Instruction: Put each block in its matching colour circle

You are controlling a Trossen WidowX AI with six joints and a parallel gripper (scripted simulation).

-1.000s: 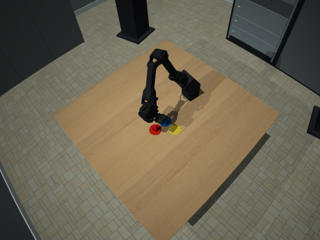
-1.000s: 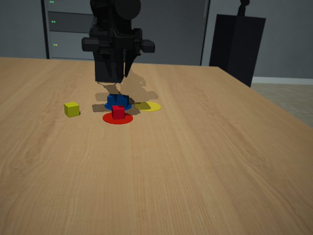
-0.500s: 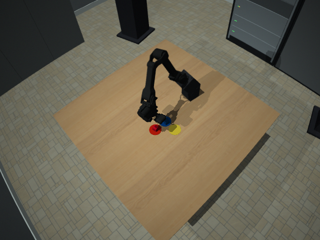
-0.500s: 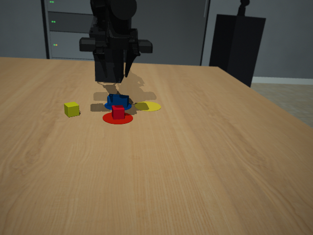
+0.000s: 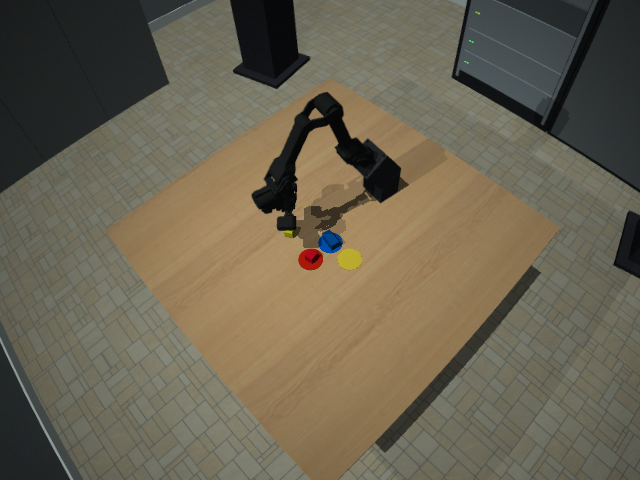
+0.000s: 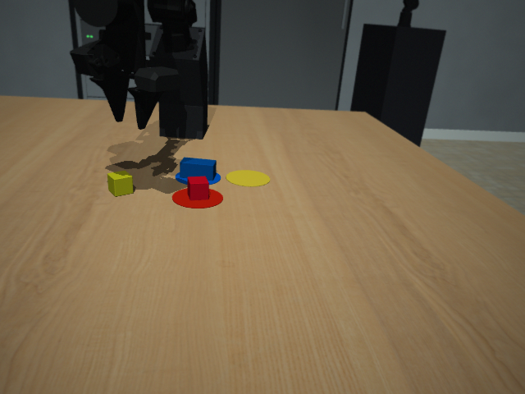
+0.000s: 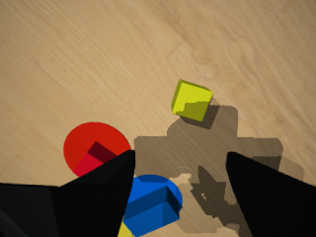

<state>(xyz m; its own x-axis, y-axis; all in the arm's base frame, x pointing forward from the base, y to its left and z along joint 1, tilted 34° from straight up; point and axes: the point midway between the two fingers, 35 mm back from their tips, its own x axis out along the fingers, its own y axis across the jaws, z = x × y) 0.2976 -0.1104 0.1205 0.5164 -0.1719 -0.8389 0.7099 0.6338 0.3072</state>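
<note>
My hand is 140 mm above the yellow block, 20 mm to the left of it and 10 mm past it. The rest, counted from my hand: red block (140 mm below, 110 mm to the left, 40 mm ahead); red circle (160 mm below, 110 mm to the left, 40 mm ahead); blue block (140 mm below, 130 mm to the left, 60 mm behind).
</note>
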